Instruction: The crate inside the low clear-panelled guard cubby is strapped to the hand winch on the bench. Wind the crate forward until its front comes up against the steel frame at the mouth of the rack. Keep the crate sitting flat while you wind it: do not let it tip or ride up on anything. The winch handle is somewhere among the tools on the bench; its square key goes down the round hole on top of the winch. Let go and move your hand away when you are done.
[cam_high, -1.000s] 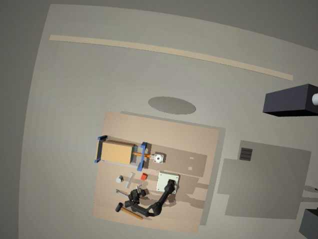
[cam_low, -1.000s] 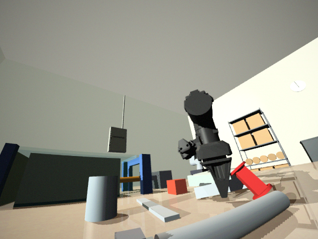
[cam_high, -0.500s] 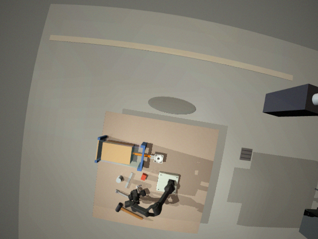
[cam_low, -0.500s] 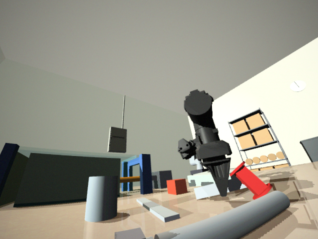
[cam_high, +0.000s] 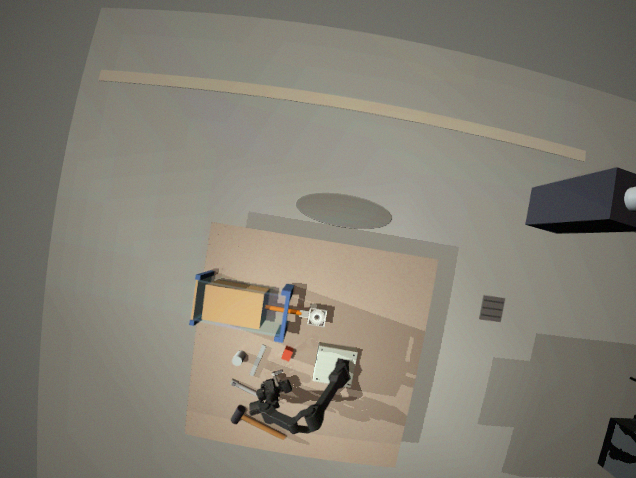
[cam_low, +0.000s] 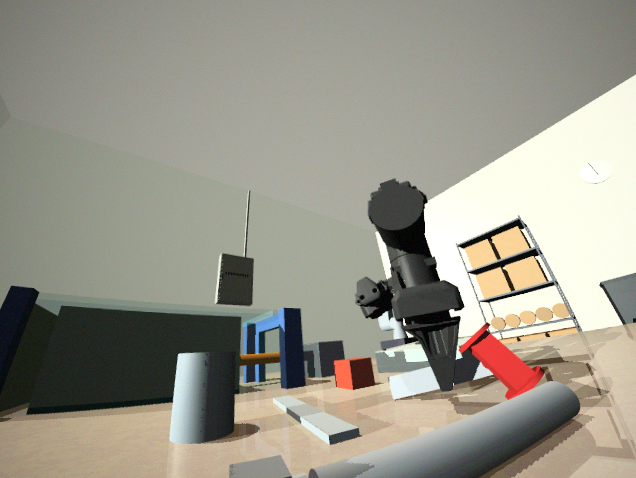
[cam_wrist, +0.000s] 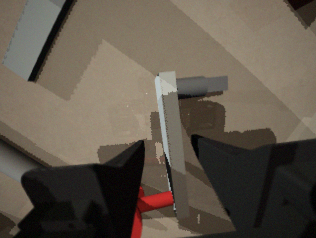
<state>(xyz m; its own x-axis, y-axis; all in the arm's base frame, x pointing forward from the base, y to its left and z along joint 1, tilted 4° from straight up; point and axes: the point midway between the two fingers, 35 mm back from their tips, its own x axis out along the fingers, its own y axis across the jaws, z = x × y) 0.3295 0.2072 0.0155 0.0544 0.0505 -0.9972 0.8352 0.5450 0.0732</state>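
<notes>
Now: the winch crank handle 10 mm to the left of my gripper tip and 10 mm above it. The rest, counted from my gripper tip: blue frame: 440 mm to the right, 100 mm above, 30 mm ahead; then flat bar: 130 mm ahead, 90 mm to the right, 10 mm below; then red knob: 60 mm to the left, 20 mm above.
</notes>
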